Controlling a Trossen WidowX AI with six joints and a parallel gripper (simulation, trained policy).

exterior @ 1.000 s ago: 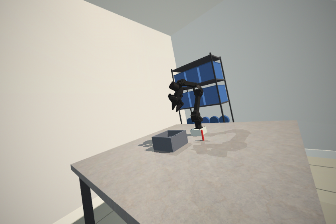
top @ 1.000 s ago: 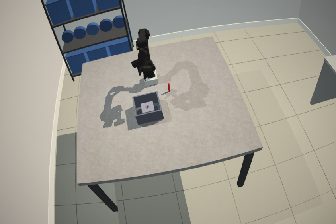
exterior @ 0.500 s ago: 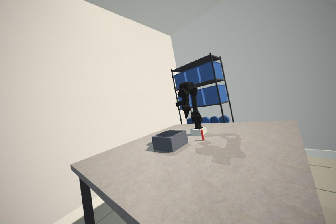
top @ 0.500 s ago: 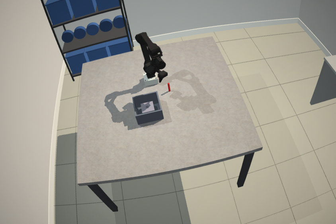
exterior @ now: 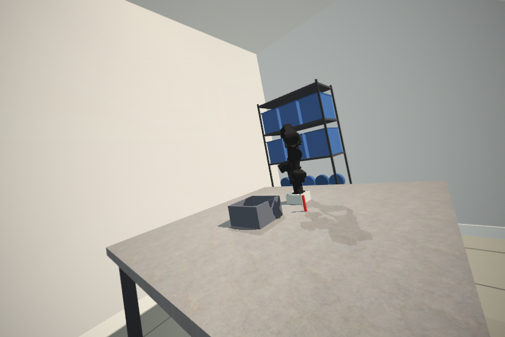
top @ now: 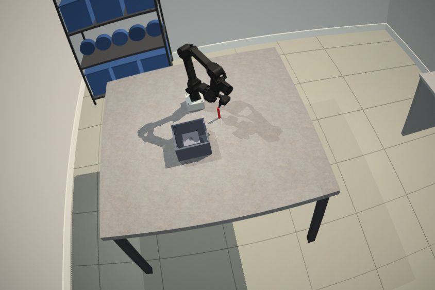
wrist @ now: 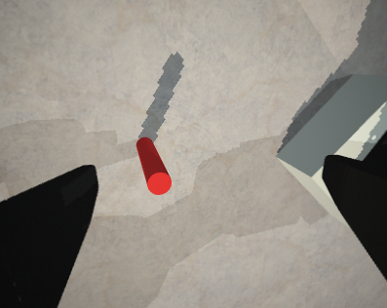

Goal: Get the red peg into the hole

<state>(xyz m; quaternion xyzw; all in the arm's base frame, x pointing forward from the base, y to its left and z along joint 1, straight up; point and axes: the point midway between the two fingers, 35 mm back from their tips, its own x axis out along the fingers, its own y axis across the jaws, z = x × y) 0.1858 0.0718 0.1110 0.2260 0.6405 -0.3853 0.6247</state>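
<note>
Now: the red peg 3 cm to the left of my gripper tip and 9 cm below it. Round my gripper tip: dark grey box 14 cm ahead, 18 cm to the right, 10 cm below; plate 14 cm ahead, 18 cm to the right, 9 cm below.
</note>
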